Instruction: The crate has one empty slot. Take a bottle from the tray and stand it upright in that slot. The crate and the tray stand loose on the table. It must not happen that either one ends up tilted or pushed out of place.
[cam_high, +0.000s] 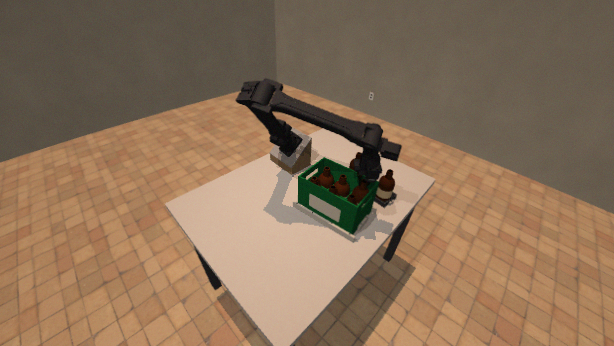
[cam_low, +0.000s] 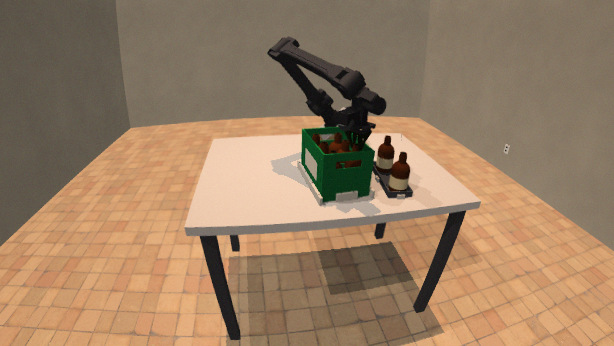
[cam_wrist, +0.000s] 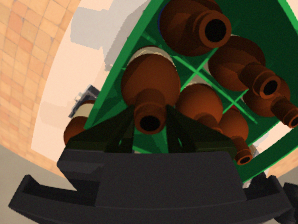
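The green crate is 90 mm below my hand, 80 mm behind it and 60 mm to the right of it.
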